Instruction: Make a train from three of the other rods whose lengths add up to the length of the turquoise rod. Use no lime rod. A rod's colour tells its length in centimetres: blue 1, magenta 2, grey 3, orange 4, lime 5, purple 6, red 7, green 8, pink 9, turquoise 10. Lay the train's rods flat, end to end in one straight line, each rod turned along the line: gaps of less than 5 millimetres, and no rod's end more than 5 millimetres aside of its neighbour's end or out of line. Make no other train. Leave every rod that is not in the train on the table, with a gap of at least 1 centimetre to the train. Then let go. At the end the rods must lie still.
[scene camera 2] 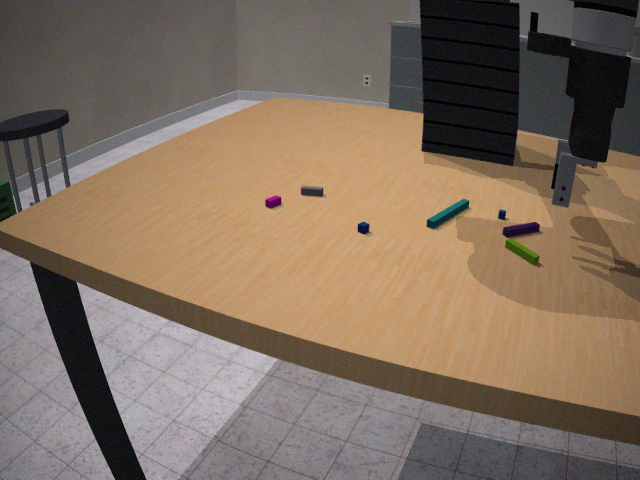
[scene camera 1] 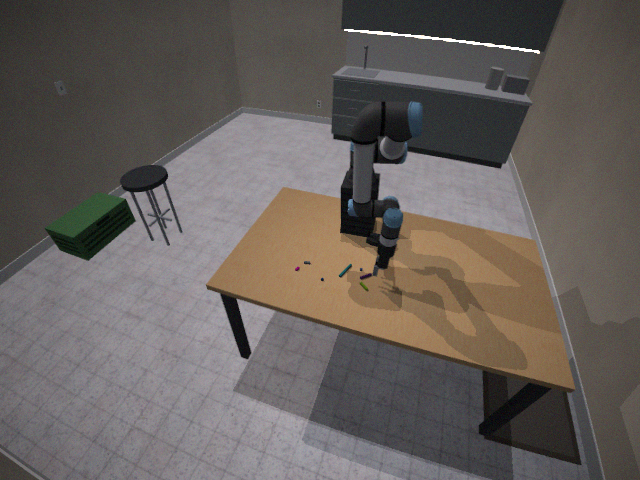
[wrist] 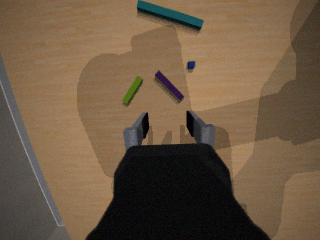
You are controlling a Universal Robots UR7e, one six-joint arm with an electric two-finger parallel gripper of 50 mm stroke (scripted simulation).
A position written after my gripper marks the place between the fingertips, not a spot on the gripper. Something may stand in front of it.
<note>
I see my gripper (scene camera 2: 559, 196).
My gripper is seen too in the wrist view (wrist: 167, 119).
</note>
